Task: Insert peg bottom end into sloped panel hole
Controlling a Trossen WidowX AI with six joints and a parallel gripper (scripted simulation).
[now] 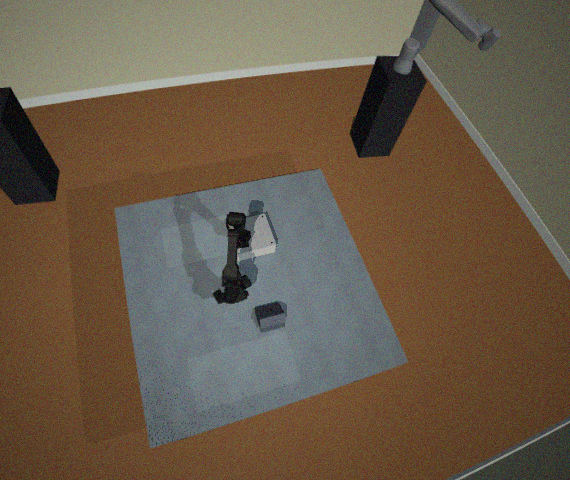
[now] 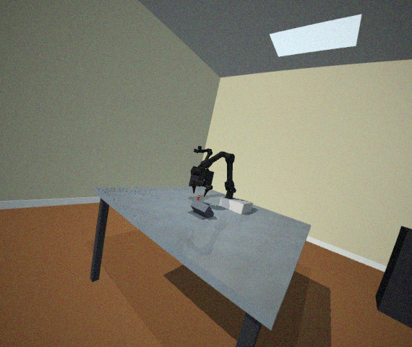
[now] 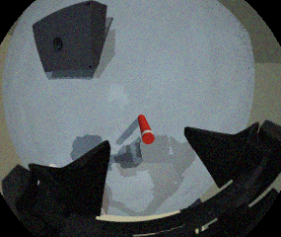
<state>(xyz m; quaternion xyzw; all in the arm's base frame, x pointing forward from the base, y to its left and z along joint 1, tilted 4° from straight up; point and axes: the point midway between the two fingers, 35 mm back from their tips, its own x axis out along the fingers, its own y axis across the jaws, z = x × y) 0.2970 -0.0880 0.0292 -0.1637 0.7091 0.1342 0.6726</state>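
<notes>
My gripper tip is now 2 cm above the red peg. Also, from my gripper tip: grey sloped panel (12 cm ahead, 18 cm to the left, 5 cm below).
</notes>
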